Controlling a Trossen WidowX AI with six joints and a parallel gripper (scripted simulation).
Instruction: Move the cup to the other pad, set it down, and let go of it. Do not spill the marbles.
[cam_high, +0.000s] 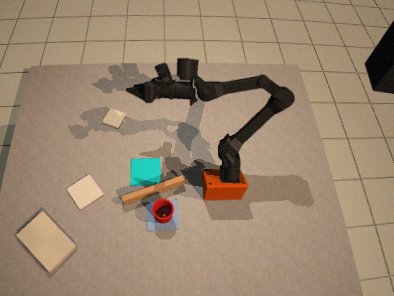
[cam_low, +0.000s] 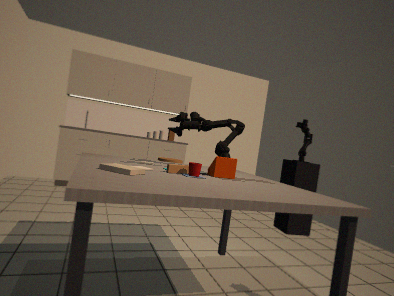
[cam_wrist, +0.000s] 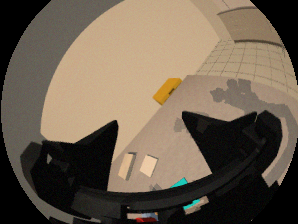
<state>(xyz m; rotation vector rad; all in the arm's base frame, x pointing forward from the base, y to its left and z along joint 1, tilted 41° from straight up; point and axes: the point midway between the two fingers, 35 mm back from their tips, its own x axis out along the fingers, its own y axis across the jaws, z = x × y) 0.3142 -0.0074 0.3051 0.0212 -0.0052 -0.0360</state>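
The red cup is 33 cm to the left of my gripper tip, 25 cm below it and 14 cm behind it. Round my gripper tip: light blue pad (33 cm to the left, 30 cm below, 14 cm behind); wooden bar (27 cm below, 24 cm to the left, 10 cm behind).
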